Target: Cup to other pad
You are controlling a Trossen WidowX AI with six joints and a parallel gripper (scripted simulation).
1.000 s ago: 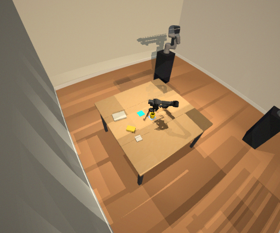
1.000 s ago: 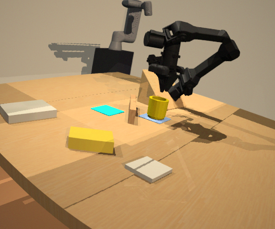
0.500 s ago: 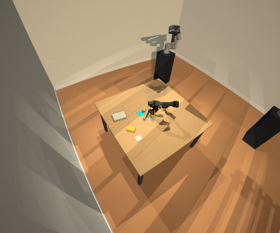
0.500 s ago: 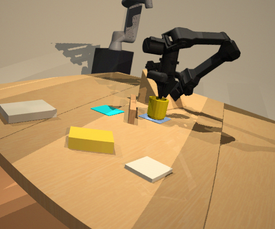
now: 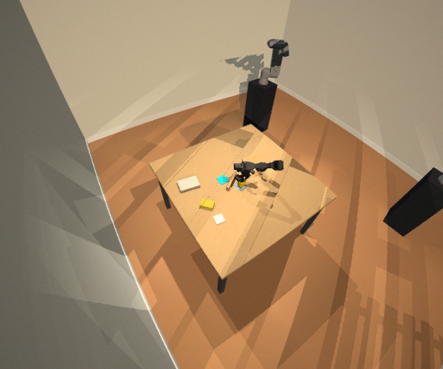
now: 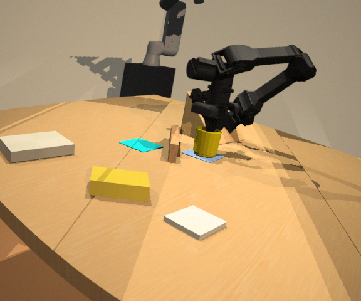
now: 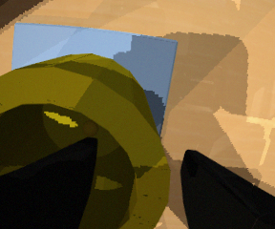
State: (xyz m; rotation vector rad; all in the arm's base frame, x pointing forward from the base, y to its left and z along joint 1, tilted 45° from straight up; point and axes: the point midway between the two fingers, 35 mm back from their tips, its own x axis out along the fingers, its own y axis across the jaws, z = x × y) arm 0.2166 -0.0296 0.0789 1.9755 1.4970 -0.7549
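Now: the yellow cup 2 cm ahead of my gripper tip and 1 cm below it. Round my gripper tip: cyan pad: 16 cm to the right, 11 cm ahead, 5 cm below; then yellow block: 39 cm ahead, 3 cm below, 2 cm to the right; then wooden slat: 8 cm to the right, 7 cm ahead, 3 cm below.
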